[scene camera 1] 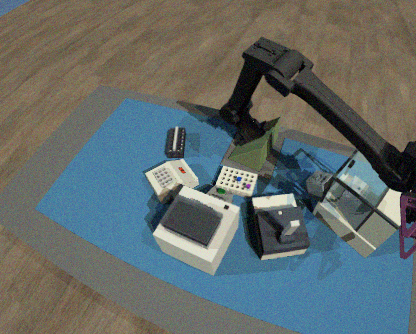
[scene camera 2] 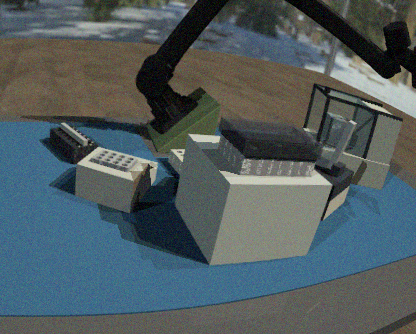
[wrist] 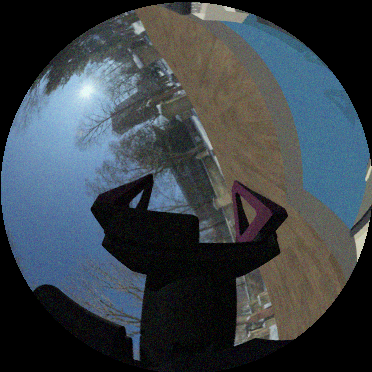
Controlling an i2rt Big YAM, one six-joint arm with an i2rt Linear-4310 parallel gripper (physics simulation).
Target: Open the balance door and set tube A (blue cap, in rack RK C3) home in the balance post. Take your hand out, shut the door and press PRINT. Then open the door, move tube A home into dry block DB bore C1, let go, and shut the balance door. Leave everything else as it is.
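Where they show: gripper, between the fingertips: (scene camera 1: 403, 248) (wrist: 193, 180); arm's base, origin of its link: (scene camera 1: 254, 134) (scene camera 2: 174, 116).
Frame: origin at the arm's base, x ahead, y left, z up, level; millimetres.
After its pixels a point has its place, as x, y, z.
The balance (scene camera 1: 377, 231) @(311, 473, 90) (scene camera 2: 386, 145) @(314, 479, 73) is a pale base with a dark-framed glass housing, at the right in both scene views. I cannot tell whether its door is open or shut. Tube A's blue cap (scene camera 1: 239, 178) @(213, 13, 0) shows in the white rack (scene camera 1: 231, 187) @(241, -5, -24); a purple cap (scene camera 1: 248, 186) @(233, 52, 0) is near it. The dry block (scene camera 1: 188, 171) @(238, -166, -14) (scene camera 2: 102, 182) @(344, -254, -12) is a pale box with a grid of bores, at the left. My gripper (wrist: 193, 180) @(461, 441, 297) is open and empty, fingers wide apart. In scene camera 1 a purple finger shows at the right edge, beside the balance. The PRINT button cannot be made out.
A large white box with a dark lid (scene camera 1: 192, 222) @(475, -24, 136) (scene camera 2: 270, 142) @(510, -67, 133) stands in front of the rack. A dark-topped device (scene camera 1: 267, 225) @(361, 153, 26) stands between it and the balance. A black strip rack (scene camera 1: 175, 142) @(134, -271, -8) (scene camera 2: 72, 144) @(161, -289, -18) lies at the far left. A green cap (scene camera 1: 221, 191) @(292, -20, 17) shows near the rack.
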